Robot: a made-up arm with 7 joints. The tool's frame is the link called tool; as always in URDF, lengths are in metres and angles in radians.
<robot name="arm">
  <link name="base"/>
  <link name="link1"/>
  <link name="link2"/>
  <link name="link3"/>
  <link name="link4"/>
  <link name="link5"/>
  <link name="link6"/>
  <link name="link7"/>
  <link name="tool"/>
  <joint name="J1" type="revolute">
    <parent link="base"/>
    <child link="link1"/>
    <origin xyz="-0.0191 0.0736 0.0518"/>
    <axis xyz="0 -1 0"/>
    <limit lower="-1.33" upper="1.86"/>
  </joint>
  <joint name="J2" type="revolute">
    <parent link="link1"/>
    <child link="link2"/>
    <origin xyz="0.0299 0.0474 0"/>
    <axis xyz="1 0 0"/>
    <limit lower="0" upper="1.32"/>
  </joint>
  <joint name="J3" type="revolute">
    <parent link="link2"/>
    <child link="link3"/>
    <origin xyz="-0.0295 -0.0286 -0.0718"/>
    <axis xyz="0 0 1"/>
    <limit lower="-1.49" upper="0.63"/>
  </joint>
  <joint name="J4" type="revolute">
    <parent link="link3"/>
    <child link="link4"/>
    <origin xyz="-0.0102 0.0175 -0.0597"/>
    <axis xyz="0 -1 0"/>
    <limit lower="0" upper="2.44"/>
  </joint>
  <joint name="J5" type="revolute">
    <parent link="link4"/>
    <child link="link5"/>
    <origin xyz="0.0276 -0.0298 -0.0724"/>
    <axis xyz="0 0 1"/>
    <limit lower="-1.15" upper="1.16"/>
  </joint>
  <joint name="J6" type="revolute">
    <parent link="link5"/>
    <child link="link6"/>
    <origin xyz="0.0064 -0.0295 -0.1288"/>
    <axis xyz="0 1 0"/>
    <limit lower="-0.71" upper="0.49"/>
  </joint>
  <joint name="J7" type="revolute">
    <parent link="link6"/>
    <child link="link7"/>
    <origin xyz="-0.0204 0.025 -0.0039"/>
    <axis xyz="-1 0 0"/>
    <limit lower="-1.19" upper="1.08"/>
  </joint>
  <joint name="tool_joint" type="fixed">
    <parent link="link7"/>
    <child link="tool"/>
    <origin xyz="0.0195 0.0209 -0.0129" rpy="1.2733 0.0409 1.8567"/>
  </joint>
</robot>
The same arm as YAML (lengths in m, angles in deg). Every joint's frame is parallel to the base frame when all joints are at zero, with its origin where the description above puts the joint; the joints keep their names.
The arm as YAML. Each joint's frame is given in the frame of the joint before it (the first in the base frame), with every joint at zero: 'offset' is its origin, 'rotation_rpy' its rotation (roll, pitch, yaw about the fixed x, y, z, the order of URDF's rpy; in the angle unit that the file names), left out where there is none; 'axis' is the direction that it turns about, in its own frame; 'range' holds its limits. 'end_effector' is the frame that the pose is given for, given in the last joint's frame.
length_unit: m
angle_unit: deg
chain:
  - id: J1
    offset: [-0.0191, 0.0736, 0.0518]
    axis: "-y"
    range: [-76.2, 106.57]
  - id: J2
    offset: [0.0299, 0.0474, 0.0]
    axis: "+x"
    range: [0.0, 75.63]
  - id: J3
    offset: [-0.0295, -0.0286, -0.0718]
    axis: "+z"
    range: [-85.37, 36.1]
  - id: J4
    offset: [-0.0102, 0.0175, -0.0597]
    axis: "-y"
    range: [0.0, 139.8]
  - id: J5
    offset: [0.0276, -0.0298, -0.0724]
    axis: "+z"
    range: [-65.89, 66.46]
  - id: J6
    offset: [0.0064, -0.0295, -0.1288]
    axis: "+y"
    range: [-40.68, 28.07]
  - id: J7
    offset: [-0.0204, 0.025, -0.0039]
    axis: "-x"
    range: [-68.18, 61.88]
end_effector:
  offset: [0.0195, 0.0209, -0.0129]
  rotation_rpy: [72.95, 2.34, 106.38]

